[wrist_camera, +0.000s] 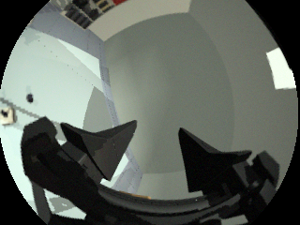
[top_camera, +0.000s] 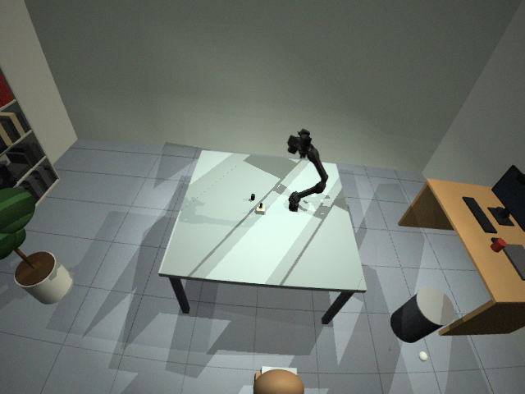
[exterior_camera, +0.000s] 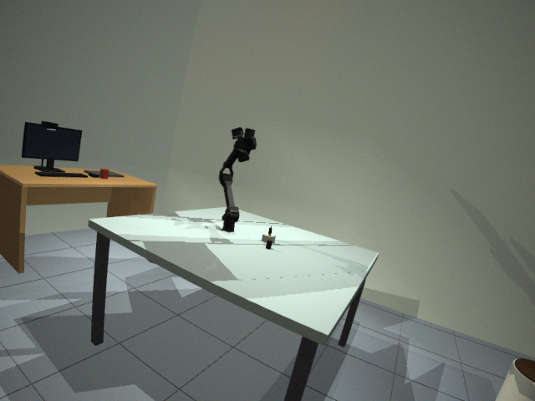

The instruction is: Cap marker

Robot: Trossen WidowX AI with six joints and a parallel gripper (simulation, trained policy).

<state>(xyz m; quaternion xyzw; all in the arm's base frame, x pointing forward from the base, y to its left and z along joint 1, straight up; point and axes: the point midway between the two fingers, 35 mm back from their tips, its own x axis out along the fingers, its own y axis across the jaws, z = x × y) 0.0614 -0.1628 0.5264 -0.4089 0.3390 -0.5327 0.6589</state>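
The dark marker cap is 25 cm ahead of my gripper tip, 14 cm to the left of it and 50 cm below it. From my gripper tip the other things lie so: holder block: 19 cm ahead, 26 cm to the left, 51 cm below.
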